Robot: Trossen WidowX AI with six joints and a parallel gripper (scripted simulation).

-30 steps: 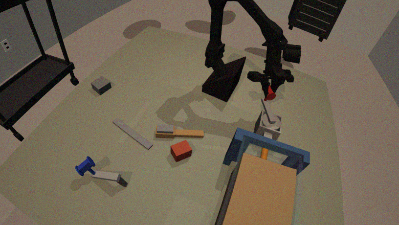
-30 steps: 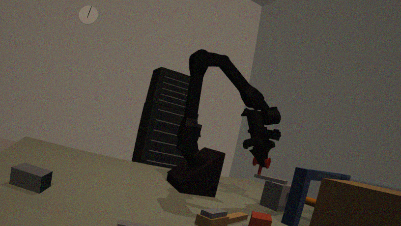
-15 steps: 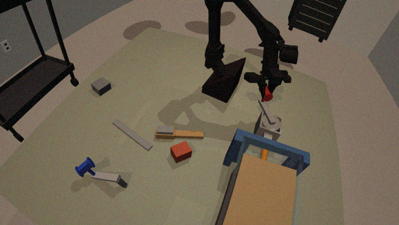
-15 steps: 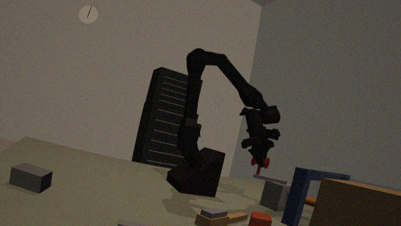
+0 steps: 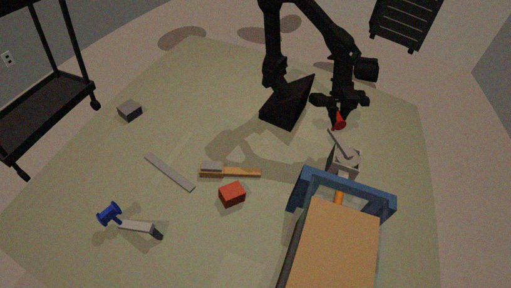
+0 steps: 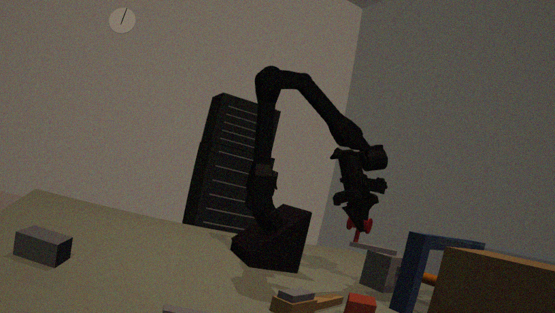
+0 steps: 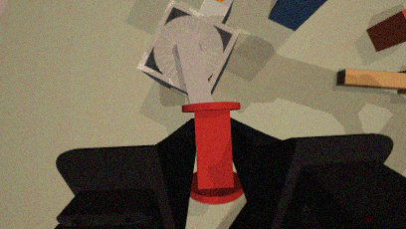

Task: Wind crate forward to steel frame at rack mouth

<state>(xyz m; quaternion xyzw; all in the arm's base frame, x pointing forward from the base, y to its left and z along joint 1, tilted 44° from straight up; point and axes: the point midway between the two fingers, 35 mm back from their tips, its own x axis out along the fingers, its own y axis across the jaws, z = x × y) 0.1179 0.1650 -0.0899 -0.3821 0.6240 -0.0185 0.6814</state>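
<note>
Now: gripper tip 30 mm above the red-knobbed winch handle, 20 mm to the right of it and 20 mm short of it. Round my gripper tip: grey winch (100 mm below, 50 mm to the left, 50 mm ahead); wooden brush (280 mm to the right, 200 mm ahead, 110 mm below); red knob (10 mm to the right, 10 mm behind).
</note>
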